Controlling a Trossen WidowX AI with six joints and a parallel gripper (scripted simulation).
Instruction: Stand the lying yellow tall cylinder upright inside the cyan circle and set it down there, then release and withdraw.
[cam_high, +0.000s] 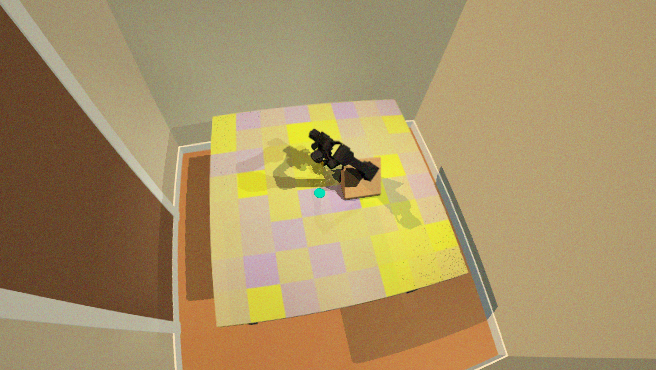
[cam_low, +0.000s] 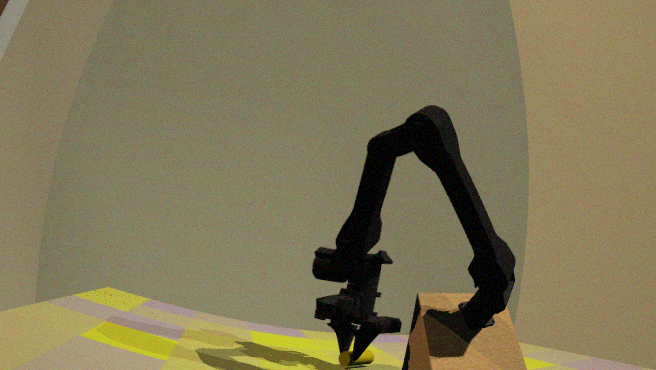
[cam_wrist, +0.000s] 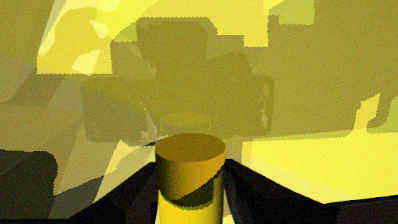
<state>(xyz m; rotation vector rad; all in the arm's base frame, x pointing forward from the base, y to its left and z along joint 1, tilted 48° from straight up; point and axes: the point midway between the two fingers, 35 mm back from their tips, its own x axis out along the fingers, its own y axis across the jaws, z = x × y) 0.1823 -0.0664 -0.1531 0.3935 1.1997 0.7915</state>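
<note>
Right now the cyan circle is 17 cm to the left of my gripper tip, 7 cm ahead of it and 2 cm below it. Also, from my gripper tip: yellow tall cylinder 2 cm behind, 1 cm to the right.
</note>
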